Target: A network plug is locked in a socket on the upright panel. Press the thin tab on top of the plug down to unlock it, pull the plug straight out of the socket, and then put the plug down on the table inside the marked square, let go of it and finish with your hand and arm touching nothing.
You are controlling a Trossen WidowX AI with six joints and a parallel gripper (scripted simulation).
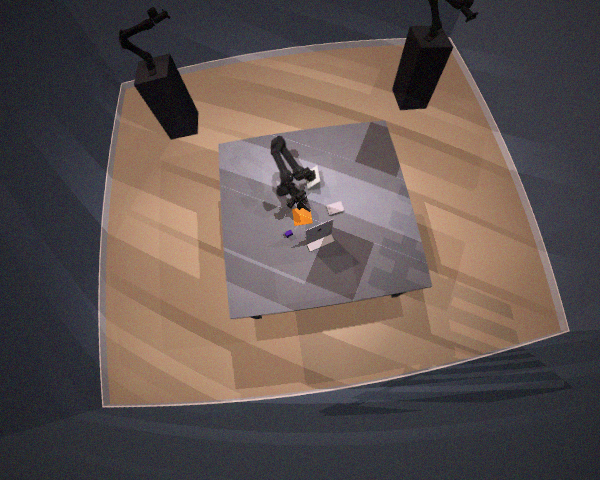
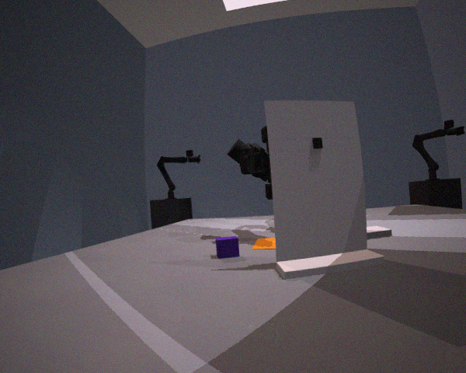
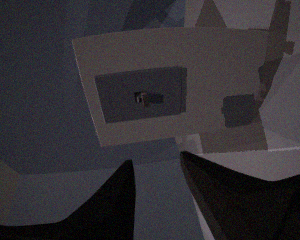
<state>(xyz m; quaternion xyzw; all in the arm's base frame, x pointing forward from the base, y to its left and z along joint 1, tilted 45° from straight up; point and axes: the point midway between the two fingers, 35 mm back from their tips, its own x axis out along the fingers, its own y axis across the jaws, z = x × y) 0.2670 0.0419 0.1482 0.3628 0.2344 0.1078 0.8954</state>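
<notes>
Right now my gripper tip is 130 mm short of the upright panel, 80 mm above it and 40 mm to the right of it. Round my gripper tip: flat pale tile: 200 mm below, 180 mm to the left, 70 mm behind; then purple cube: 180 mm below, 150 mm to the right, 60 mm ahead.
</notes>
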